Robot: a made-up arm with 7 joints. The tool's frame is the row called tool.
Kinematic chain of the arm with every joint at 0, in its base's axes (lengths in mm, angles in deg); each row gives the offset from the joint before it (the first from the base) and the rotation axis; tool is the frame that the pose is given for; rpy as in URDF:
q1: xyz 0 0 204 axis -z
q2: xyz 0 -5 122 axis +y
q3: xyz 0 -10 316 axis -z
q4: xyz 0 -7 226 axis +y
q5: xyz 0 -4 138 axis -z
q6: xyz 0 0 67 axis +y
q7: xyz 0 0 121 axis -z
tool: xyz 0 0 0 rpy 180 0 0
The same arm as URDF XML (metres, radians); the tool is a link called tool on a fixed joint. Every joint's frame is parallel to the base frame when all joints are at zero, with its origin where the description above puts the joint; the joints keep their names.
<robot name="arm">
  <link name="base_link"/>
  <link name="link1"/>
  <link name="link2"/>
  <link name="link3"/>
  <link name="link4"/>
  <link name="link5"/>
  <link name="link6"/>
  <link name="link7"/>
  <link name="tool"/>
  <joint name="q1" type="continuous">
    <parent link="base_link"/>
    <child link="link1"/>
    <origin xyz="0 0 0.204"/>
    <axis xyz="0 0 -1"/>
  </joint>
  <joint name="q2" type="continuous">
    <parent link="link1"/>
    <child link="link2"/>
    <origin xyz="0 -0.005 0.122"/>
    <axis xyz="0 1 0"/>
  </joint>
  <joint name="q3" type="continuous">
    <parent link="link2"/>
    <child link="link3"/>
    <origin xyz="0 -0.01 0.316"/>
    <axis xyz="0 0 -1"/>
  </joint>
  <joint name="q4" type="continuous">
    <parent link="link3"/>
    <child link="link4"/>
    <origin xyz="0 -0.007 0.226"/>
    <axis xyz="0 1 0"/>
  </joint>
  <joint name="q5" type="continuous">
    <parent link="link4"/>
    <child link="link5"/>
    <origin xyz="0 -0.004 0.138"/>
    <axis xyz="0 0 -1"/>
  </joint>
  <joint name="q6" type="continuous">
    <parent link="link5"/>
    <child link="link6"/>
    <origin xyz="0 0 0.067"/>
    <axis xyz="0 1 0"/>
  </joint>
  <joint name="q7" type="continuous">
    <parent link="link6"/>
    <child link="link7"/>
    <origin xyz="0 0 0.121"/>
    <axis xyz="0 0 -1"/>
  </joint>
  <joint name="tool_joint" type="fixed">
    <parent link="link7"/>
    <child link="tool"/>
    <origin xyz="0 0 0" rpy="3.1416 0 0"/>
  </joint>
</robot>

